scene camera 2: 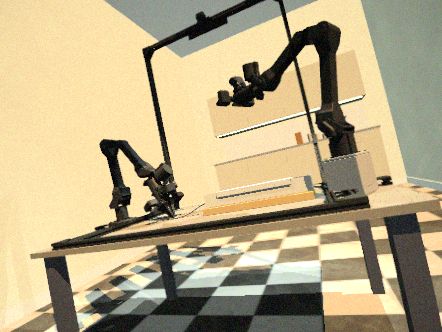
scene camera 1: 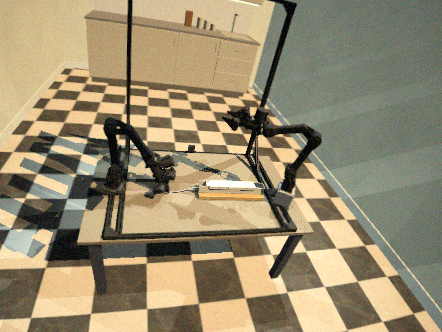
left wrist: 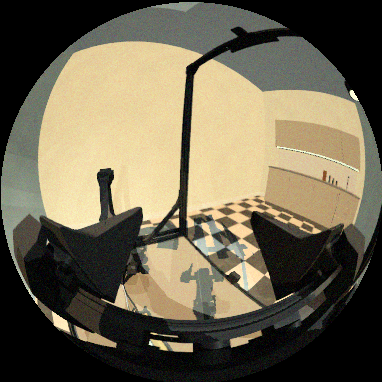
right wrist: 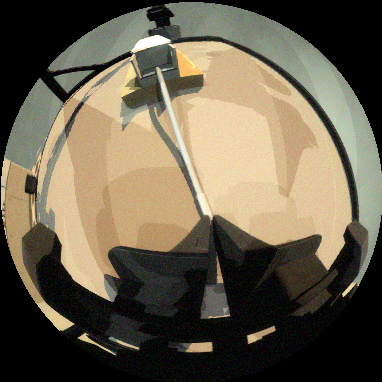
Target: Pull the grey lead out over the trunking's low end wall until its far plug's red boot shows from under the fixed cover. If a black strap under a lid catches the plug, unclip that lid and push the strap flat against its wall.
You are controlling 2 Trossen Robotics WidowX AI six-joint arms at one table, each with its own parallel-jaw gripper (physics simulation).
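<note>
The grey lead (scene camera 1: 184, 190) (right wrist: 180, 140) comes out over the near end of the trunking and runs above the table to my right gripper. The trunking has white lids (scene camera 1: 230, 184) (scene camera 2: 255, 188) and lies along an orange base (scene camera 1: 230, 197) (scene camera 2: 260, 203) (right wrist: 192, 80). My right gripper (scene camera 1: 165, 190) (scene camera 2: 173, 214) (right wrist: 209, 219) is shut on the lead's near end, low over the table; the fingers hide that end. My left gripper (scene camera 1: 226, 122) (left wrist: 198, 215) is open and empty, high above the table. No red boot or black strap can be made out; the lids look closed.
A pale grey box (scene camera 1: 284, 196) (scene camera 2: 348, 172) stands by the left arm's base at the picture's right. The black frame (scene camera 1: 200, 233) borders the table, with uprights rising at its rear. A small black block (scene camera 1: 191, 148) sits at the table's back edge.
</note>
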